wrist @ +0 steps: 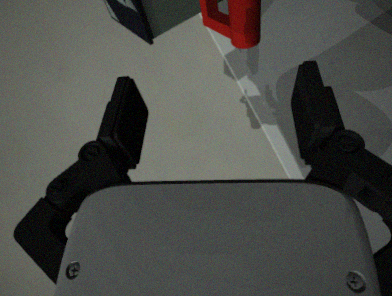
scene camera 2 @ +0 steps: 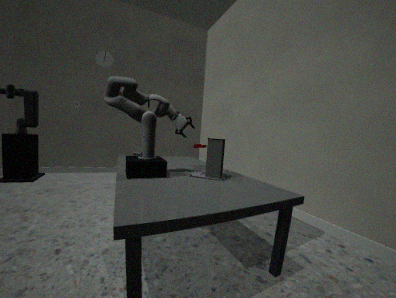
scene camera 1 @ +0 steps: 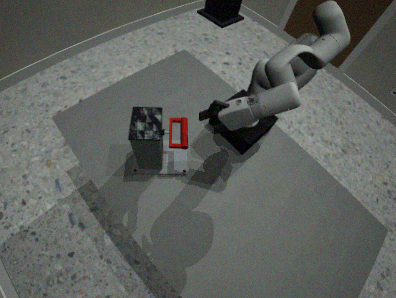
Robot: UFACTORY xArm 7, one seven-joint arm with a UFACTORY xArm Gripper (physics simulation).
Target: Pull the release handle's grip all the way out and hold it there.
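The release handle is a red rectangular loop with a thick round grip [scene camera 1: 185,133] [scene camera 2: 200,146] [wrist: 245,25]. It stands out on the side of an upright grey-green box [scene camera 1: 148,155] [scene camera 2: 215,159] [wrist: 175,12] with a dark patterned top. A short rod shows between box and loop in scene camera 1. My gripper [scene camera 1: 209,111] [scene camera 2: 188,128] [wrist: 214,87] is open and empty. It is apart from the grip, on its outer side and higher up. In the wrist view the grip lies beyond the fingertips, near the top edge, and part of the handle is cut off.
The box stands on a thin pale base plate [scene camera 1: 175,162] [scene camera 2: 197,176] on the grey table [scene camera 1: 300,210] [scene camera 2: 200,200]. My arm's black base block [scene camera 1: 245,140] [scene camera 2: 146,167] stands on the same table. Another robot's black pedestal [scene camera 1: 220,12] [scene camera 2: 20,155] stands on the floor away from the table.
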